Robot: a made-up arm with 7 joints. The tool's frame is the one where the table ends. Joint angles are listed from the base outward.
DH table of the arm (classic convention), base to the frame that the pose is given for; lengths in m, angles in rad. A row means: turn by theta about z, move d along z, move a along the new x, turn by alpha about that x. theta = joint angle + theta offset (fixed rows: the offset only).
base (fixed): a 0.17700; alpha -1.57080; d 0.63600; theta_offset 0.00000
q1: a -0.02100; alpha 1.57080; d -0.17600; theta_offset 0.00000
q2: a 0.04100; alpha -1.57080; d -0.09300; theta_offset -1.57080
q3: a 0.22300; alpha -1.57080; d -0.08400; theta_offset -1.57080
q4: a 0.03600; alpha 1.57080; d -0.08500; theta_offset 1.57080
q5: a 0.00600; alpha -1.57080; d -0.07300; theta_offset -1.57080
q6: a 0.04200; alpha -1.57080; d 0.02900; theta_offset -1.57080
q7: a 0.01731; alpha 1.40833; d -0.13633; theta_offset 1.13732
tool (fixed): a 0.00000; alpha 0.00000; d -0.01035; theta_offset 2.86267
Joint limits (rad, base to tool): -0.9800..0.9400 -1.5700..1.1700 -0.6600..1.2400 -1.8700..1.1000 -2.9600..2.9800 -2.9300..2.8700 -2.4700..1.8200
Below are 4 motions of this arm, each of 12 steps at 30 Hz.
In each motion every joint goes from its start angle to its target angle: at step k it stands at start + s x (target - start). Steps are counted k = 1, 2, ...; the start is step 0. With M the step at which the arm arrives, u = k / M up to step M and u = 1 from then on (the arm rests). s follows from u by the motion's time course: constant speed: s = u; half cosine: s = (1 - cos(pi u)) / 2; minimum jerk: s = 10 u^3 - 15 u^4 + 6 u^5.
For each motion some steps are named. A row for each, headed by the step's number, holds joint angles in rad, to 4 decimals.
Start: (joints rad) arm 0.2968 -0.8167 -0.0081 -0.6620 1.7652 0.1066 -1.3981
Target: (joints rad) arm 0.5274 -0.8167 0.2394 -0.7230 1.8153 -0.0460 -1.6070
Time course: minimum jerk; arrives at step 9
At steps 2, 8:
2: 0.3144 -0.8167 0.0108 -0.6667 1.7690 0.0949 -1.4141
8: 0.5247 -0.8167 0.2365 -0.7223 1.8147 -0.0442 -1.6046

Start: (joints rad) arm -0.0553 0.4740 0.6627 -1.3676 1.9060 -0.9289 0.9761
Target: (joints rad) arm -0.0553 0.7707 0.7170 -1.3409 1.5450 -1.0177 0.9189
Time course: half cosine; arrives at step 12
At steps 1, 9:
1: -0.0553 0.4791 0.6636 -1.3671 1.8998 -0.9304 0.9751
9: -0.0553 0.7272 0.7090 -1.3448 1.5979 -1.0047 0.9273

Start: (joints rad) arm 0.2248 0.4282 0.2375 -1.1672 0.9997 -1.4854 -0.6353
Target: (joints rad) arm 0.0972 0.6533 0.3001 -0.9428 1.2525 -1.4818 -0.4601
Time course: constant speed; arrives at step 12
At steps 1, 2, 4, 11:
1: 0.2142 0.4470 0.2427 -1.1485 1.0208 -1.4851 -0.6207
2: 0.2035 0.4657 0.2479 -1.1298 1.0418 -1.4848 -0.6061
4: 0.1823 0.5032 0.2584 -1.0924 1.0840 -1.4842 -0.5769
11: 0.1078 0.6345 0.2949 -0.9615 1.2314 -1.4821 -0.4747

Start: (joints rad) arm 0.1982 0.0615 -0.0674 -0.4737 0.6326 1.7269 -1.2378
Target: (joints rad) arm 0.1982 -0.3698 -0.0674 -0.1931 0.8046 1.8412 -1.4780
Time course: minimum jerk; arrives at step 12
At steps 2, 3, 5, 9, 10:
2: 0.1982 0.0462 -0.0674 -0.4637 0.6387 1.7310 -1.2463
3: 0.1982 0.0169 -0.0674 -0.4447 0.6504 1.7387 -1.2627
5: 0.1982 -0.0880 -0.0674 -0.3764 0.6922 1.7665 -1.3211
9: 0.1982 -0.3252 -0.0674 -0.2221 0.7868 1.8294 -1.4531
10: 0.1982 -0.3545 -0.0674 -0.2031 0.7985 1.8371 -1.4695

